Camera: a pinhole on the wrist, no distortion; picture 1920 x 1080 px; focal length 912.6 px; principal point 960.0 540.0 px. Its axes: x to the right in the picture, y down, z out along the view. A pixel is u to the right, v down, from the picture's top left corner.
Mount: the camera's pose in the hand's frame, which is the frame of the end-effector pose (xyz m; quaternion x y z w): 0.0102 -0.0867 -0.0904 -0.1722 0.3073 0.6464 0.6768
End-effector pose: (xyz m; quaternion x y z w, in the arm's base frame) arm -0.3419 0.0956 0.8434 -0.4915 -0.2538 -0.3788 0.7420
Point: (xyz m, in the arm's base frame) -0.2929 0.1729 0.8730
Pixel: 908.4 649.8
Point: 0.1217 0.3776 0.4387
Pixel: 1664.6 908.9
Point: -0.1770 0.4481 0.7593
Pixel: 1006.5 884.4
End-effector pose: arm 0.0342 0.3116 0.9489 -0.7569 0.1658 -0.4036 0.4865
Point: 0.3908 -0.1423 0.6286
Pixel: 1547.0 133.9
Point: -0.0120 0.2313 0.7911
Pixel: 1848.2 1000.7
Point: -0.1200 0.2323 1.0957
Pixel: behind the camera
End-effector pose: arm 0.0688 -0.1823 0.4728 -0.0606 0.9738 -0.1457 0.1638
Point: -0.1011 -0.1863 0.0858
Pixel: 789.7 201.0
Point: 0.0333 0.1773 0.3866
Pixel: 1818.4 727.8
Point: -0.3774 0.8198 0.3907
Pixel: outside the picture
